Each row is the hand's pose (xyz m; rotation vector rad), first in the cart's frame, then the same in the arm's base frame.
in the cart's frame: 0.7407 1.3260 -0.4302 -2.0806 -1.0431 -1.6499
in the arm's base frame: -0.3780 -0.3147 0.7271 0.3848 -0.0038 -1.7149
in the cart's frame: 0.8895 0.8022 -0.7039 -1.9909 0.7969 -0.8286
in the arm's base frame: 0.1054 0.0499 0.7969 0.0512 -0.0880 -0.1695
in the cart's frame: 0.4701 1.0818 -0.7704 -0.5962 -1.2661 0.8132
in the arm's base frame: -0.3432 0.1620 0.5854 1.2981 -2.5218 -0.4954
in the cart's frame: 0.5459 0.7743 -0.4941 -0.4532 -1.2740 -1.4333
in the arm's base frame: 0.0032 0.0018 0.4094 1.9787 -0.1159 -1.4363
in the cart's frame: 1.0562 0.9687 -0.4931 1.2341 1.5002 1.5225
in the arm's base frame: 0.0701 -0.2505 0.8891 -0.0510 0.5500 -2.7324
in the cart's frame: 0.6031 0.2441 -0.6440 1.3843 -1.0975 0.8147
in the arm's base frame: 0.4690 0.2944 0.3440 -1.6037 1.1758 -0.4943
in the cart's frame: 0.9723 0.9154 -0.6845 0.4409 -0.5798 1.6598
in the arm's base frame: 0.0480 -0.0360 0.8938 -0.9048 2.2996 -1.0275
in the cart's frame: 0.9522 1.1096 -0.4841 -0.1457 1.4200 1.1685
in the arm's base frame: -0.0996 -0.2695 0.8493 0.0747 -1.0277 2.1286
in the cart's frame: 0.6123 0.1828 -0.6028 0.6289 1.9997 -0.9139
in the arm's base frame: 0.5332 0.2766 0.3108 0.7723 1.2657 1.7314
